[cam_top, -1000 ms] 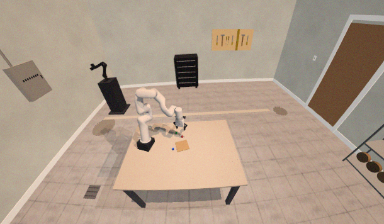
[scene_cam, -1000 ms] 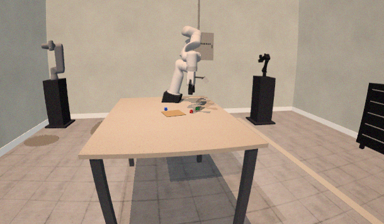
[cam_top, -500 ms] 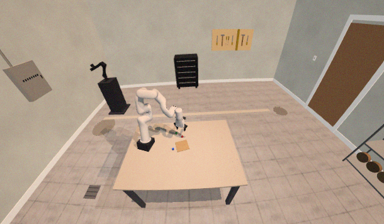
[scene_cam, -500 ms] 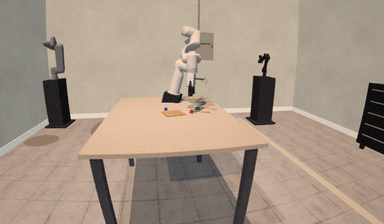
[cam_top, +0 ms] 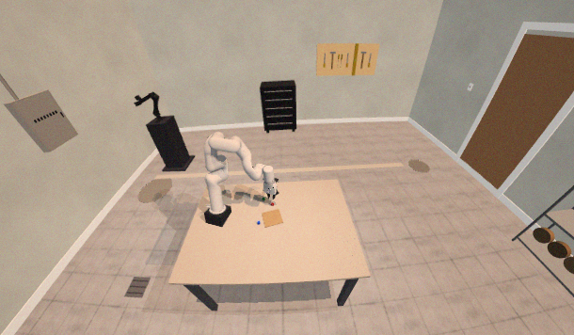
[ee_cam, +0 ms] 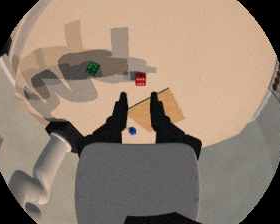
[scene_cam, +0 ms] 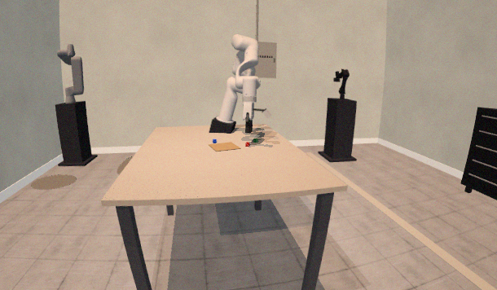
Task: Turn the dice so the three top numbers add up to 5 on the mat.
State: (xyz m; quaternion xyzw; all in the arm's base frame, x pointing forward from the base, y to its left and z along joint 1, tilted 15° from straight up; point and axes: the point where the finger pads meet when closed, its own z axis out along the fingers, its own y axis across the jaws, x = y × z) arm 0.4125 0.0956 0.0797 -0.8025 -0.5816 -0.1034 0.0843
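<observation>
My gripper is now 90 mm above the red die and 10 mm to the left of it. The rest, counted from my hand: green die 90 mm below, 80 mm behind, 50 mm to the left; blue die 190 mm to the right, 90 mm below, 90 mm behind; brown mat 140 mm to the right, 100 mm below, 10 mm ahead.
</observation>
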